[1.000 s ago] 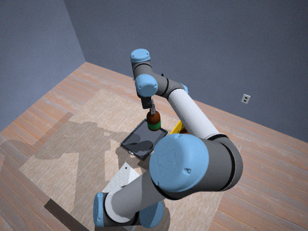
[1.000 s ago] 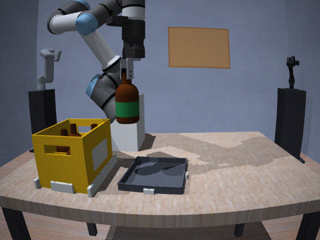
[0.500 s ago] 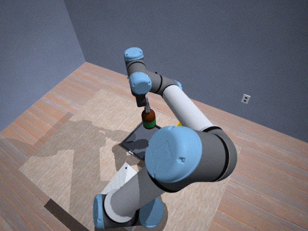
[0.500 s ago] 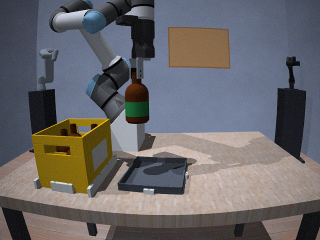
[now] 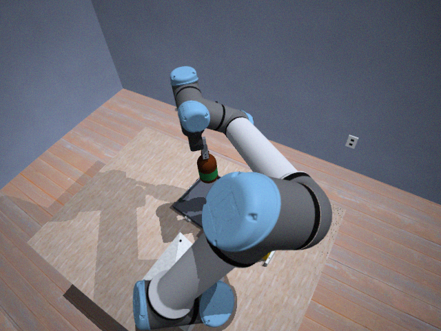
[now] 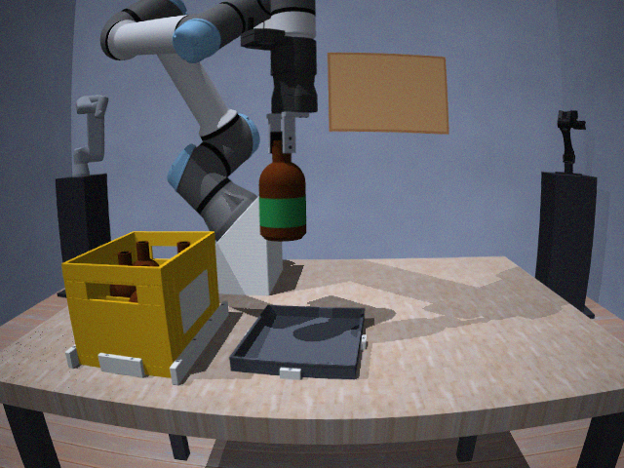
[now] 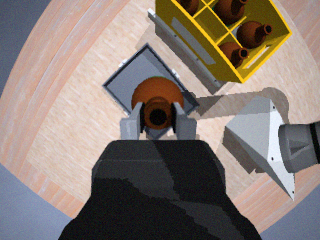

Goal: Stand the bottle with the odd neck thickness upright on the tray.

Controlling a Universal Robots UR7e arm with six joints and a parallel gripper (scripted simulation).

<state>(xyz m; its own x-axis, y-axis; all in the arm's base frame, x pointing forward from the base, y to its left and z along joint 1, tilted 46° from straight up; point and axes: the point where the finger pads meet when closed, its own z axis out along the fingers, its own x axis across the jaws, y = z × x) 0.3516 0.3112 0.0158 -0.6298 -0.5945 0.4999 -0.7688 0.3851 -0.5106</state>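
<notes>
The dark tray lies 33 cm below my hand, 3 cm to the left of it and 1 cm behind it. Also, from my hand: bottle 25 cm below, 19 cm to the right, 13 cm ahead; then yellow crate 25 cm below, 24 cm to the right, 5 cm ahead.
</notes>
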